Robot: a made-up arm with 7 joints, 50 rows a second.
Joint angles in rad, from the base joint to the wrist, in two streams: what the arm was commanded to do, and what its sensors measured. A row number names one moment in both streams.
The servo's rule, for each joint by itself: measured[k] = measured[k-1] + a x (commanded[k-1-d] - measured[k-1]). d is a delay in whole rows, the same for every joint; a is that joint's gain. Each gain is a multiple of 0.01, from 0.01 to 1. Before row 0 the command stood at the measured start. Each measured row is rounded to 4 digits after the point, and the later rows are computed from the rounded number. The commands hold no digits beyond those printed.
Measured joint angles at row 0:
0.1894, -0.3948, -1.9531, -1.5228, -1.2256, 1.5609, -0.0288
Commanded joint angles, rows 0 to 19:
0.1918, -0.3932, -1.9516, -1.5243, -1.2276, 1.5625, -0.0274
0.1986, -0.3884, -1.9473, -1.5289, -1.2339, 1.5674, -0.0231
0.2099, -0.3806, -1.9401, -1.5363, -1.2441, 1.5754, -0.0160
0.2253, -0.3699, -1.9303, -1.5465, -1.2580, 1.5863, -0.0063
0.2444, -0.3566, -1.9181, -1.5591, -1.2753, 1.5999, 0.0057
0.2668, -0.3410, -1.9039, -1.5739, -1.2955, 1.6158, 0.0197
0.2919, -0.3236, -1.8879, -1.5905, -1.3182, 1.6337, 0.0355
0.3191, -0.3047, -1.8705, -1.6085, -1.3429, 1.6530, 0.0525
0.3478, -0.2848, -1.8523, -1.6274, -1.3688, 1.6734, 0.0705
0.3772, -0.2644, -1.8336, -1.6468, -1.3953, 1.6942, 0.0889
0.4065, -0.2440, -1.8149, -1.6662, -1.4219, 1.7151, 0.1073
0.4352, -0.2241, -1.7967, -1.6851, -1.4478, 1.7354, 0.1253
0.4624, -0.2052, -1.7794, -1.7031, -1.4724, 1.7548, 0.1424
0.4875, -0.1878, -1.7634, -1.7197, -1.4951, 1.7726, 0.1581
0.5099, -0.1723, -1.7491, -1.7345, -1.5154, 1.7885, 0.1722
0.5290, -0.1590, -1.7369, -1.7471, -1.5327, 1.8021, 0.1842
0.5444, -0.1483, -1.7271, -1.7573, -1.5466, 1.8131, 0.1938
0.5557, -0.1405, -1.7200, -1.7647, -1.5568, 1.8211, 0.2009
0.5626, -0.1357, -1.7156, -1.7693, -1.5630, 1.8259, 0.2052
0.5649, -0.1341, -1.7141, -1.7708, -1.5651, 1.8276, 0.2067
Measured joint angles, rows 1 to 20:
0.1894, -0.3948, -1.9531, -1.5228, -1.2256, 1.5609, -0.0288
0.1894, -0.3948, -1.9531, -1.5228, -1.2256, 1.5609, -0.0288
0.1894, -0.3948, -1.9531, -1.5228, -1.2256, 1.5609, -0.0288
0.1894, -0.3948, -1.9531, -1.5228, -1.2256, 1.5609, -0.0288
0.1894, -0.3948, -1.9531, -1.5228, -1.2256, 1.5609, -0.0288
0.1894, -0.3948, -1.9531, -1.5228, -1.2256, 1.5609, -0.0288
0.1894, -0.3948, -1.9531, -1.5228, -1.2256, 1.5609, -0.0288
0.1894, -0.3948, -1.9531, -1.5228, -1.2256, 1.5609, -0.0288
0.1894, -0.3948, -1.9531, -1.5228, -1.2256, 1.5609, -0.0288
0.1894, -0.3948, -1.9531, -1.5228, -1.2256, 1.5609, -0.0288
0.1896, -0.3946, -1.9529, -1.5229, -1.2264, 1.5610, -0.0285
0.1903, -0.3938, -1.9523, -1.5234, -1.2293, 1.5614, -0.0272
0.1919, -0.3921, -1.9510, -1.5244, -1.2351, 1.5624, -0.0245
0.1946, -0.3892, -1.9487, -1.5262, -1.2440, 1.5641, -0.0201
0.1986, -0.3850, -1.9453, -1.5288, -1.2562, 1.5666, -0.0139
0.2041, -0.3793, -1.9407, -1.5324, -1.2715, 1.5700, -0.0058
0.2111, -0.3721, -1.9349, -1.5370, -1.2897, 1.5745, 0.0041
0.2197, -0.3633, -1.9278, -1.5427, -1.3104, 1.5800, 0.0157
0.2299, -0.3531, -1.9195, -1.5495, -1.3332, 1.5865, 0.0289
0.2417, -0.3416, -1.9101, -1.5573, -1.3574, 1.5940, 0.0433
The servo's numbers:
d 10
a 0.08 0.13 0.11 0.08 0.39 0.07 0.24

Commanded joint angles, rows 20 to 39:
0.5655, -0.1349, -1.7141, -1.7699, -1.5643, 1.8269, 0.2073
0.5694, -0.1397, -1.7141, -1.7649, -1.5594, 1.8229, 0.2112
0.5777, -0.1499, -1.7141, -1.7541, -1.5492, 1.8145, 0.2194
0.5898, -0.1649, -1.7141, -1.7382, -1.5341, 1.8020, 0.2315
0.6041, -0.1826, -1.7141, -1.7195, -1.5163, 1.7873, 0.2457
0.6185, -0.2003, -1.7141, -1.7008, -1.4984, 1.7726, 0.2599
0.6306, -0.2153, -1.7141, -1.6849, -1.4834, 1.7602, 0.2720
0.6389, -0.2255, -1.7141, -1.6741, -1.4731, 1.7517, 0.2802
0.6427, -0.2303, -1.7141, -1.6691, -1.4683, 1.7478, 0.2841
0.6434, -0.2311, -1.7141, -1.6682, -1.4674, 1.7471, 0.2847
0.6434, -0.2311, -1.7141, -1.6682, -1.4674, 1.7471, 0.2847
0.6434, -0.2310, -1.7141, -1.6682, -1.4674, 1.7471, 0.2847
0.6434, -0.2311, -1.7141, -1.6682, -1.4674, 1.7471, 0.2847
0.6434, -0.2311, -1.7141, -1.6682, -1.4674, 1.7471, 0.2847
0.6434, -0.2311, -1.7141, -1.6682, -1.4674, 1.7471, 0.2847
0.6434, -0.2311, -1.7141, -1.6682, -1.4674, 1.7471, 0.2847
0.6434, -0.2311, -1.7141, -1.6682, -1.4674, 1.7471, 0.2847
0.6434, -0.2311, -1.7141, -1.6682, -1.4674, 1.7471, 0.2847
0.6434, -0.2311, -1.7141, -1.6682, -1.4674, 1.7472, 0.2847
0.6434, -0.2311, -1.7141, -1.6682, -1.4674, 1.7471, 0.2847
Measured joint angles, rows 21 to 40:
0.2549, -0.3289, -1.8996, -1.5660, -1.3826, 1.6025, 0.0587
0.2693, -0.3153, -1.8883, -1.5755, -1.4080, 1.6118, 0.0747
0.2847, -0.3010, -1.8763, -1.5857, -1.4331, 1.6218, 0.0909
0.3009, -0.2863, -1.8639, -1.5964, -1.4573, 1.6324, 0.1070
0.3176, -0.2715, -1.8513, -1.6074, -1.4800, 1.6433, 0.1226
0.3345, -0.2569, -1.8387, -1.6186, -1.5006, 1.6544, 0.1374
0.3513, -0.2428, -1.8264, -1.6297, -1.5185, 1.6655, 0.1509
0.3677, -0.2295, -1.8147, -1.6405, -1.5334, 1.6764, 0.1629
0.3833, -0.2173, -1.8038, -1.6508, -1.5449, 1.6869, 0.1731
0.3978, -0.2065, -1.7939, -1.6604, -1.5528, 1.6967, 0.1812
0.4112, -0.1972, -1.7851, -1.6692, -1.5573, 1.7058, 0.1875
0.4239, -0.1897, -1.7773, -1.6769, -1.5581, 1.7140, 0.1932
0.4362, -0.1845, -1.7703, -1.6831, -1.5546, 1.7210, 0.1995
0.4485, -0.1820, -1.7641, -1.6875, -1.5466, 1.7267, 0.2072
0.4609, -0.1821, -1.7586, -1.6901, -1.5348, 1.7309, 0.2164
0.4735, -0.1845, -1.7537, -1.6910, -1.5206, 1.7338, 0.2268
0.4861, -0.1885, -1.7493, -1.6905, -1.5061, 1.7356, 0.2376
0.4983, -0.1933, -1.7454, -1.6892, -1.4932, 1.7367, 0.2478
0.5099, -0.1981, -1.7420, -1.6876, -1.4835, 1.7375, 0.2565
0.5206, -0.2024, -1.7389, -1.6860, -1.4772, 1.7382, 0.2633

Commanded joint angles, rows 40 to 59:
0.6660, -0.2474, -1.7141, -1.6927, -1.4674, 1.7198, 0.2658
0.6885, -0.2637, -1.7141, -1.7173, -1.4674, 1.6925, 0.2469
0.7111, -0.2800, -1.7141, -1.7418, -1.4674, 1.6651, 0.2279
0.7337, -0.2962, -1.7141, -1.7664, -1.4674, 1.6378, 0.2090
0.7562, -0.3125, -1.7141, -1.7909, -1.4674, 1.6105, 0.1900
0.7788, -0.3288, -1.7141, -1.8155, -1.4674, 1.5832, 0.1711
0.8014, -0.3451, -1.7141, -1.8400, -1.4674, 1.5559, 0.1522
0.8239, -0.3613, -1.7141, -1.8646, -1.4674, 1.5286, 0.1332
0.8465, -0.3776, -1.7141, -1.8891, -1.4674, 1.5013, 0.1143
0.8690, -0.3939, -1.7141, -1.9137, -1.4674, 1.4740, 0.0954
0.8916, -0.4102, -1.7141, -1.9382, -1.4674, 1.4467, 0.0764
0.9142, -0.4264, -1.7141, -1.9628, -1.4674, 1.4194, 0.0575
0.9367, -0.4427, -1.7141, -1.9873, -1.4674, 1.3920, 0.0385
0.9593, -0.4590, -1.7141, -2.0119, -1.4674, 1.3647, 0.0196
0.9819, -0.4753, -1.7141, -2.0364, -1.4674, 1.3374, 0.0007
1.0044, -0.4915, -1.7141, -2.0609, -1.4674, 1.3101, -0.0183
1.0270, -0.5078, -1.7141, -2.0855, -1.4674, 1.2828, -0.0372
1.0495, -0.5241, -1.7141, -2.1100, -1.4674, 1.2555, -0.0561
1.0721, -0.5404, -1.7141, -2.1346, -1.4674, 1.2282, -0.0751
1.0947, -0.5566, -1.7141, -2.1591, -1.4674, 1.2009, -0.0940
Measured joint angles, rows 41 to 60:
0.5304, -0.2061, -1.7362, -1.6846, -1.4734, 1.7388, 0.2684
0.5394, -0.2093, -1.7338, -1.6833, -1.4711, 1.7394, 0.2723
0.5477, -0.2121, -1.7316, -1.6821, -1.4697, 1.7399, 0.2753
0.5554, -0.2146, -1.7297, -1.6810, -1.4688, 1.7404, 0.2776
0.5624, -0.2167, -1.7280, -1.6800, -1.4683, 1.7409, 0.2793
0.5689, -0.2186, -1.7265, -1.6791, -1.4679, 1.7413, 0.2806
0.5749, -0.2202, -1.7251, -1.6782, -1.4677, 1.7417, 0.2816
0.5804, -0.2216, -1.7239, -1.6774, -1.4676, 1.7421, 0.2823
0.5854, -0.2228, -1.7228, -1.6767, -1.4675, 1.7425, 0.2829
0.5900, -0.2239, -1.7218, -1.6760, -1.4675, 1.7428, 0.2833
0.5961, -0.2270, -1.7210, -1.6773, -1.4675, 1.7412, 0.2791
0.6035, -0.2318, -1.7202, -1.6805, -1.4675, 1.7378, 0.2714
0.6121, -0.2381, -1.7195, -1.6854, -1.4675, 1.7327, 0.2610
0.6218, -0.2457, -1.7189, -1.6919, -1.4675, 1.7261, 0.2485
0.6326, -0.2544, -1.7184, -1.6998, -1.4675, 1.7180, 0.2345
0.6443, -0.2641, -1.7179, -1.7091, -1.4675, 1.7086, 0.2193
0.6569, -0.2746, -1.7175, -1.7196, -1.4675, 1.6979, 0.2032
0.6703, -0.2859, -1.7171, -1.7312, -1.4675, 1.6860, 0.1864
0.6844, -0.2978, -1.7168, -1.7438, -1.4675, 1.6731, 0.1691
0.6992, -0.3103, -1.7165, -1.7574, -1.4675, 1.6592, 0.1514

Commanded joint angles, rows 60 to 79:
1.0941, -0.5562, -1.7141, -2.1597, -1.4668, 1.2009, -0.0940
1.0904, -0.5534, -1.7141, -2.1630, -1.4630, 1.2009, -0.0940
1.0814, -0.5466, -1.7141, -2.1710, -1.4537, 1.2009, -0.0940
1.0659, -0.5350, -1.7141, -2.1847, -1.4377, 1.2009, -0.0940
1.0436, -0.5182, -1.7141, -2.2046, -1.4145, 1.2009, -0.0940
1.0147, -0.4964, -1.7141, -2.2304, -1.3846, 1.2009, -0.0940
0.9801, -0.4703, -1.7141, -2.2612, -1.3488, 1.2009, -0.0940
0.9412, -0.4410, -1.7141, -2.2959, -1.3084, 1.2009, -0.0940
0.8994, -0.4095, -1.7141, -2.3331, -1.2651, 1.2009, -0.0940
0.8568, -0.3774, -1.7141, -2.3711, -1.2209, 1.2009, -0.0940
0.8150, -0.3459, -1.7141, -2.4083, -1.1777, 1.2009, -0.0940
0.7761, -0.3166, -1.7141, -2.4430, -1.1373, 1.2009, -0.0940
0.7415, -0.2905, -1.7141, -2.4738, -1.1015, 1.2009, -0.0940
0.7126, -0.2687, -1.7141, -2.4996, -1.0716, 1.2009, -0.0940
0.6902, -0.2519, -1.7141, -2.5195, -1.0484, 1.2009, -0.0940
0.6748, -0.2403, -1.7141, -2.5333, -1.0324, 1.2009, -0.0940
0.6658, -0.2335, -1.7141, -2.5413, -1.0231, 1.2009, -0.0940
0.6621, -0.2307, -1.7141, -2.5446, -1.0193, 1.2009, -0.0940
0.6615, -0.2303, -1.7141, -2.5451, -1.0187, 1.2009, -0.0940
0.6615, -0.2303, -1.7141, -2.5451, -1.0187, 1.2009, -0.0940
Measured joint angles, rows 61 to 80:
0.7146, -0.3233, -1.7162, -1.7719, -1.4675, 1.6443, 0.1334
0.7306, -0.3367, -1.7160, -1.7872, -1.4675, 1.6286, 0.1152
0.7471, -0.3505, -1.7158, -1.8032, -1.4675, 1.6120, 0.0968
0.7641, -0.3646, -1.7156, -1.8199, -1.4675, 1.5947, 0.0783
0.7815, -0.3790, -1.7154, -1.8372, -1.4675, 1.5767, 0.0597
0.7993, -0.3936, -1.7153, -1.8551, -1.4675, 1.5580, 0.0410
0.8175, -0.4084, -1.7152, -1.8735, -1.4675, 1.5387, 0.0222
0.8361, -0.4234, -1.7151, -1.8924, -1.4675, 1.5189, 0.0034
0.8550, -0.4386, -1.7150, -1.9118, -1.4675, 1.4986, -0.0154
0.8742, -0.4539, -1.7149, -1.9316, -1.4675, 1.4778, -0.0343
0.8918, -0.4672, -1.7148, -1.9498, -1.4672, 1.4584, -0.0486
0.9077, -0.4784, -1.7147, -1.9669, -1.4656, 1.4404, -0.0595
0.9216, -0.4873, -1.7146, -1.9832, -1.4610, 1.4236, -0.0678
0.9331, -0.4935, -1.7145, -1.9993, -1.4519, 1.4080, -0.0741
0.9419, -0.4967, -1.7145, -2.0157, -1.4373, 1.3935, -0.0789
0.9477, -0.4967, -1.7145, -2.0329, -1.4167, 1.3800, -0.0825
0.9503, -0.4933, -1.7145, -2.0512, -1.3902, 1.3675, -0.0853
0.9496, -0.4865, -1.7145, -2.0708, -1.3583, 1.3558, -0.0874
0.9456, -0.4765, -1.7145, -2.0918, -1.3220, 1.3450, -0.0890
0.9385, -0.4636, -1.7145, -2.1141, -1.2826, 1.3349, -0.0902

